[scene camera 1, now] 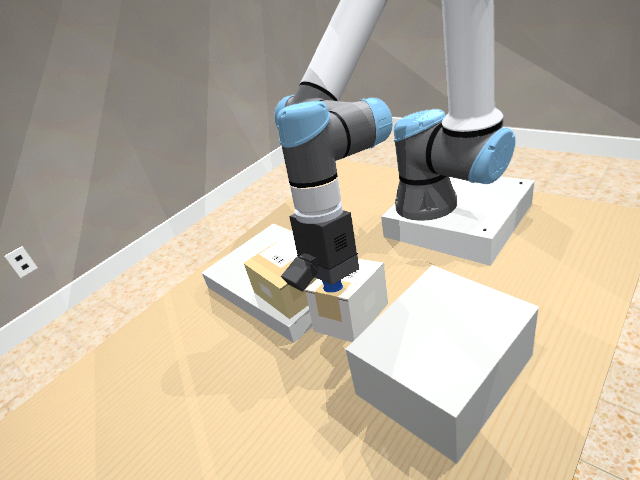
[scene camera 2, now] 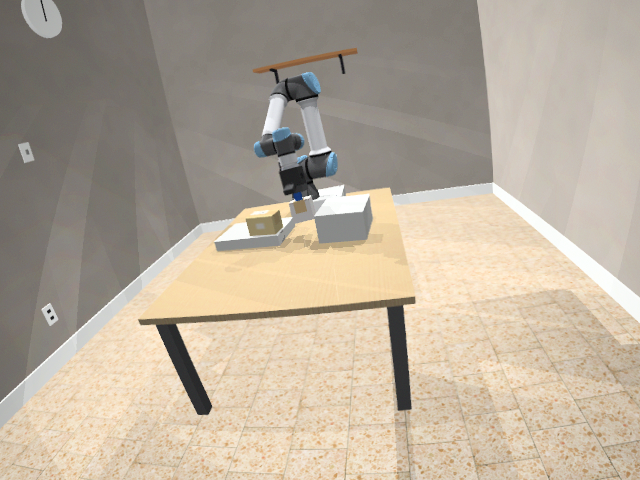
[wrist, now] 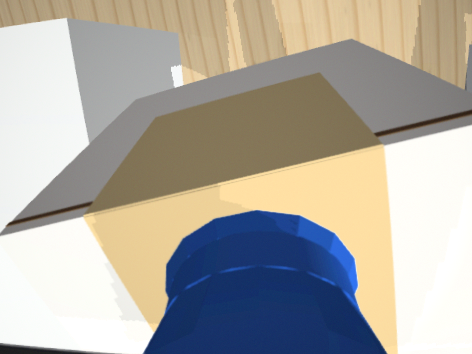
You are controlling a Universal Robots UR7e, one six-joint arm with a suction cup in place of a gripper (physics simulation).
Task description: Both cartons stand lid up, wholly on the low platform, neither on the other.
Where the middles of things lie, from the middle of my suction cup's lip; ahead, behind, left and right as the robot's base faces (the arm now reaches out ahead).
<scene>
My suction cup is 16 cm to the right of the tall white block (scene camera 1: 438, 361), 13 cm above it and 8 cm past it. From my suction cup the other things lie so: low white platform (scene camera 1: 228, 277) (28 cm to the right, 17 cm below, 5 cm behind).
</scene>
